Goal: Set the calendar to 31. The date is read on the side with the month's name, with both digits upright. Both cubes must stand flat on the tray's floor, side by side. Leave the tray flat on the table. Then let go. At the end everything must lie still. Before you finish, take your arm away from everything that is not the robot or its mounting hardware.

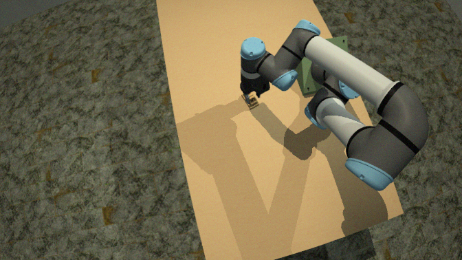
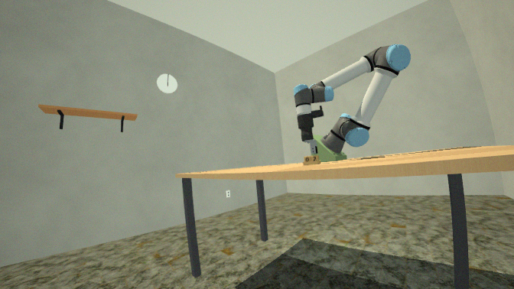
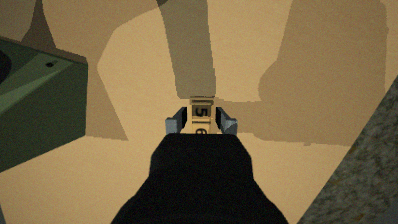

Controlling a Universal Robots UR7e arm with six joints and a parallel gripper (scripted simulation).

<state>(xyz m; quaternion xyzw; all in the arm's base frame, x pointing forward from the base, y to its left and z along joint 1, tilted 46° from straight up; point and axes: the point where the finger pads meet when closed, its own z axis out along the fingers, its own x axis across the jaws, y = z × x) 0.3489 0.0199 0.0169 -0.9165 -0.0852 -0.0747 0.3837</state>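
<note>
Right now the wooden tray is 2 cm to the right of my hand and 6 cm below it.
</note>
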